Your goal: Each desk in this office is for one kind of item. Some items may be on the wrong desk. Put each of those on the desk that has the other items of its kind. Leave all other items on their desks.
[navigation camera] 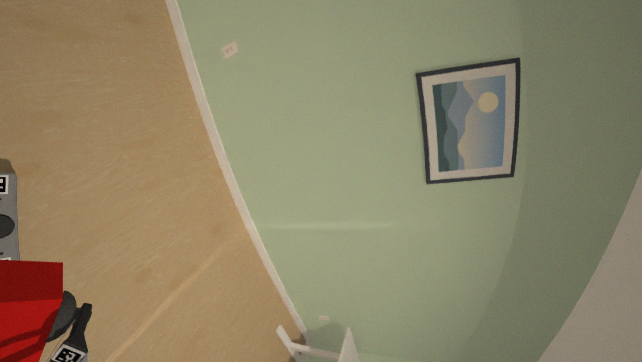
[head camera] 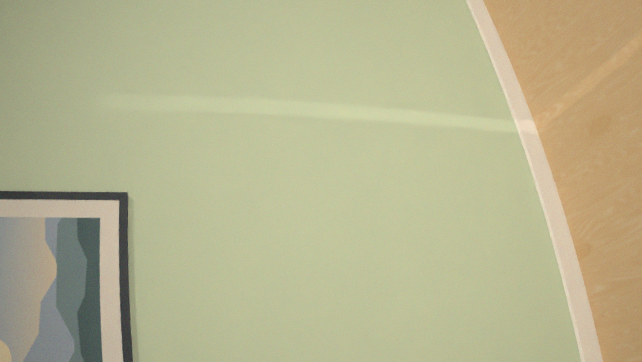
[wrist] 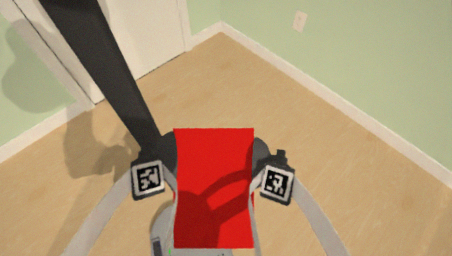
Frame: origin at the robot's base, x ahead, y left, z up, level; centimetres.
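Where they show: gripper, fingertip midpoint: (navigation camera: 2,296).
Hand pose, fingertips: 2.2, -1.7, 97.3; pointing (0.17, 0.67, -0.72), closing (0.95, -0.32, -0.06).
After its pixels a point has its place, as x, y, z.
A red block (navigation camera: 30,285) {3.7, -0.9, 99.2} (wrist: 213,160) is held between the two rubber fingertips of my gripper (wrist: 212,151) {2.2, -1.7, 97.3}. The gripper is shut on it, and the block is held up above the floor. In the navigation camera view the block and one fingertip show at the lower left, and the other fingertip is hidden. Part of a white desk (navigation camera: 349,350) {165.3, -143.0, 72.1} with a pale leg shows at the bottom of the navigation camera view. What lies on its top is not visible. No desk shows in the head camera view or in the wrist view.
A green wall (head camera: 300,200) {120.8, 6.0, 92.5} (navigation camera: 325,150) {110.7, 27.0, 83.1} carries a framed landscape picture (head camera: 125,280) {110.2, 22.7, 135.5} (navigation camera: 517,120) {107.0, 29.4, 178.7}. The wooden floor (head camera: 610,200) {97.1, 6.1, 0.0} (navigation camera: 125,150) {44.0, 31.8, 0.1} (wrist: 350,200) meets it at a white baseboard (navigation camera: 220,150) {103.8, 38.1, 6.6}. In the wrist view, a white door (wrist: 147,30) stands at the upper left near a room corner.
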